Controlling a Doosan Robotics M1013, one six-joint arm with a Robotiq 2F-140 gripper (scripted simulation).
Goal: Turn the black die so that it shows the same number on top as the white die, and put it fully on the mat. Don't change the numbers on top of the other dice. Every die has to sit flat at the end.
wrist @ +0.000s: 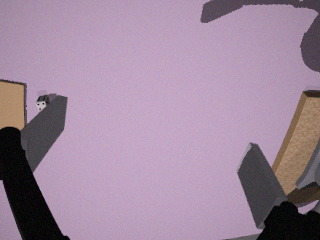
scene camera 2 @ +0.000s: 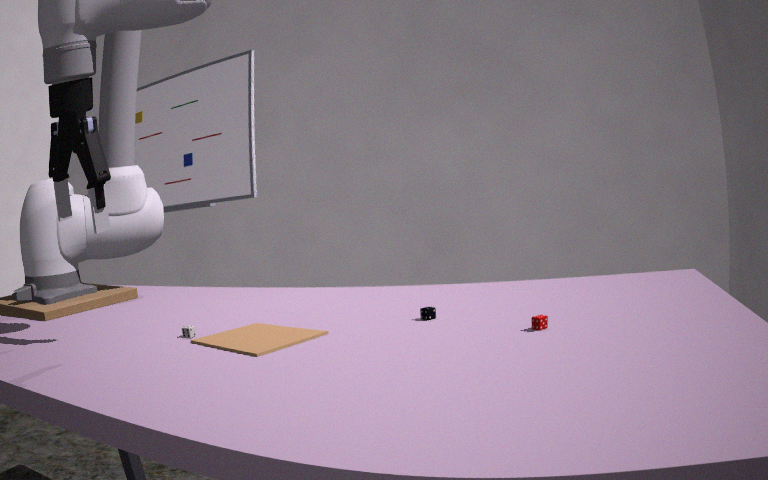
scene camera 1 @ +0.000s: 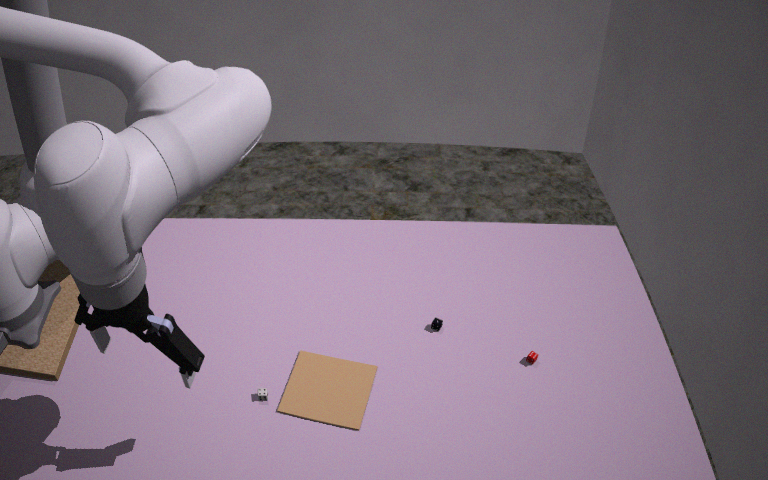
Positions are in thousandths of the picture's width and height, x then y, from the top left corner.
In view: the gripper (scene camera 2: 107,468) and a tan mat (scene camera 1: 424,811).
The tan mat also shows in scene camera 2 (scene camera 2: 337,707). The gripper shows as well in the wrist view (wrist: 489,569) and in scene camera 1 (scene camera 1: 191,755).
